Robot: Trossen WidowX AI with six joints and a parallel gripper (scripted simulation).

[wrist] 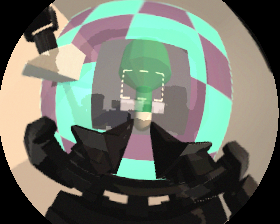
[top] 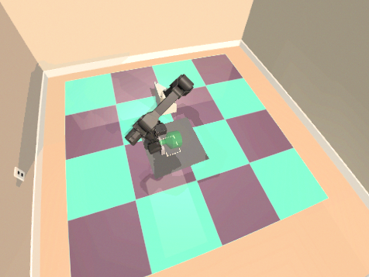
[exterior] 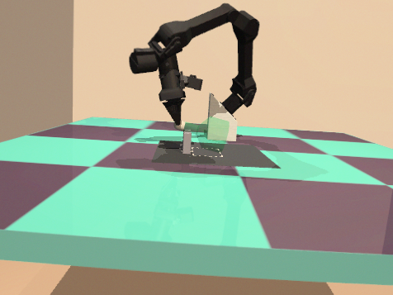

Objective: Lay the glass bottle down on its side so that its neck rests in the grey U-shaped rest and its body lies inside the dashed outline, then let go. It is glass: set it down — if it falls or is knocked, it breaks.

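My gripper tip is now 50 mm to the right of the green glass bottle and 10 mm above it. Also, from my gripper tip: dark grey mat: 100 mm to the left, 80 mm below.
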